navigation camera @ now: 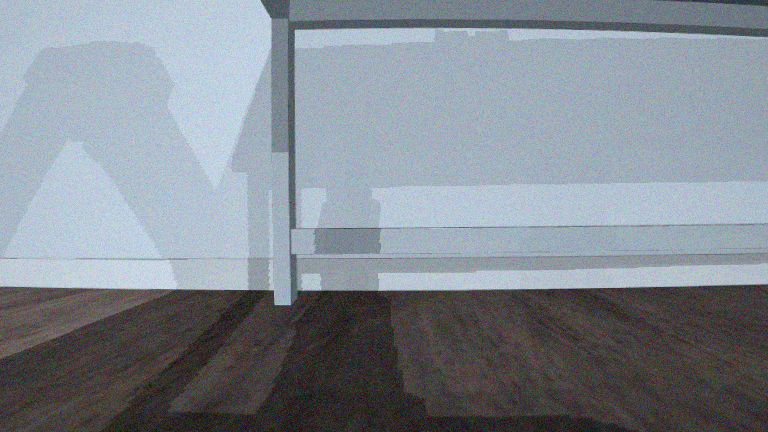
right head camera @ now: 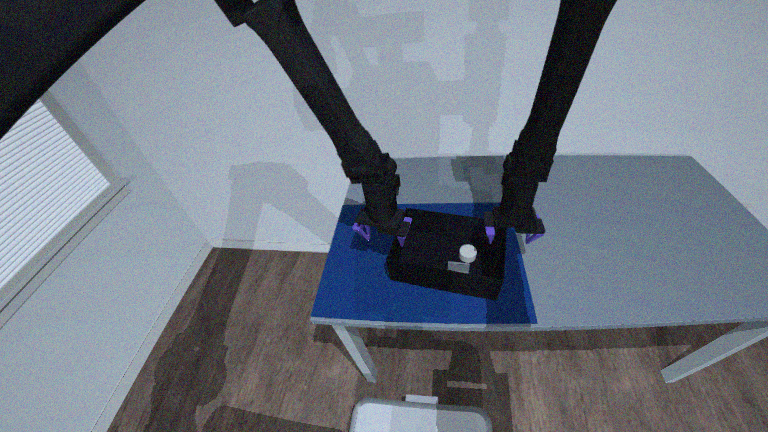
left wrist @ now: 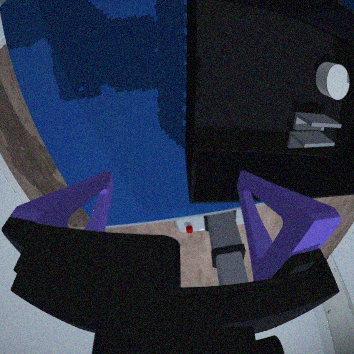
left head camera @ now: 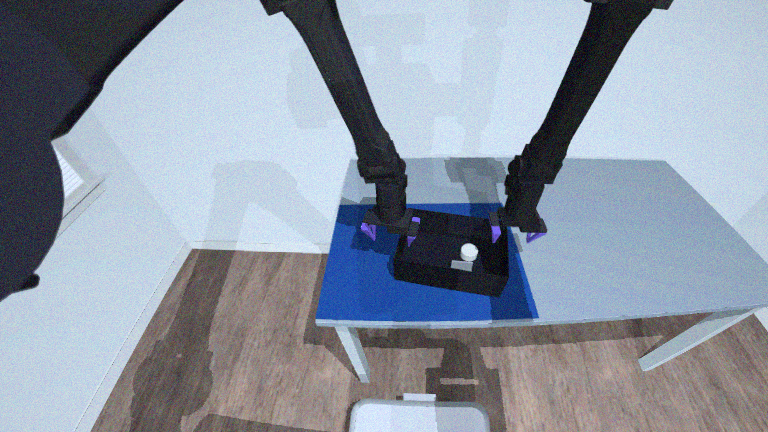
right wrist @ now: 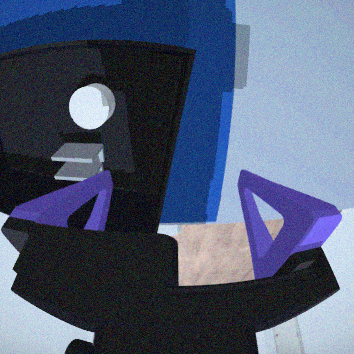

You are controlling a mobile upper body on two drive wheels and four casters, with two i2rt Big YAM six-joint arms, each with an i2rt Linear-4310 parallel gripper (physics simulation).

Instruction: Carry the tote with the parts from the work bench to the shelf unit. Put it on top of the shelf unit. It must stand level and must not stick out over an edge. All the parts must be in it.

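Places are measured from the left arm's base along level axes (x down, y left, z ahead), in centimetres.
Pixels of known places: left gripper, between the fingertips: (right head camera: 385, 242) (left wrist: 175, 177) (left head camera: 391, 242); right gripper, between the fingertips: (right head camera: 508, 242) (left head camera: 510, 241) (right wrist: 174, 176).
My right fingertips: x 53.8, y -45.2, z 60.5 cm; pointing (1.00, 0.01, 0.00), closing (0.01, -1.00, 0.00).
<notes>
For each thing: its top centre in the pictures, then the offset to it from my right fingertips. "*": a spot on its surface instead. Level surfaces: height alone.
- black open tote, centre of its top: (right wrist: 15, 159) (left wrist: 349, 115) (right head camera: 449, 239) (left head camera: 454, 239) dy +15.4, dx +0.8, dz +1.4 cm
- blue mat, height of its surface: dx +10.8 cm
- work bench, height of its surface: dx +11.0 cm
- white round part, centre of its top: (right wrist: 87, 107) (left wrist: 338, 81) (right head camera: 468, 251) (left head camera: 469, 250) dy +9.6, dx +8.1, dz +3.4 cm
- grey angled part, centre of its top: (right wrist: 71, 166) (left wrist: 325, 131) (right head camera: 458, 266) (left head camera: 462, 264) dy +12.7, dx +6.5, dz -3.1 cm
- window, a spot on its surface: (right head camera: 51, 182) * dy +188.0, dx -16.8, dz +13.2 cm
- bench leg, a spot on its surface: (navigation camera: 281, 225) * dy +49.1, dx +68.3, dz +47.4 cm
The black open tote (left head camera: 440, 276) (right head camera: 440, 279) (left wrist: 270, 175) stands slightly turned on the blue mat (left head camera: 354, 298) (right head camera: 349, 298) (right wrist: 202, 125) on the work bench (left head camera: 617, 214) (right head camera: 617, 214). In it are a white round part (left head camera: 468, 252) (right head camera: 467, 253) (right wrist: 91, 107) and a grey angled part (left head camera: 461, 265) (right head camera: 458, 266) (left wrist: 320, 121). My left gripper (left head camera: 390, 240) (right head camera: 384, 239) (left wrist: 175, 177) is open and empty at the tote's left wall, one finger on each side in the picture. My right gripper (left head camera: 512, 239) (right head camera: 510, 239) (right wrist: 174, 176) is open and empty near the right wall. The shelf unit does not show.
A wall rises behind the bench. A window (right head camera: 51, 182) is at the left. The white robot base (left head camera: 418, 418) (right head camera: 421, 419) shows in front of the bench. A bench leg (navigation camera: 281, 225) and a low crossbar (navigation camera: 510, 239) stand ahead in the navigation camera.
</notes>
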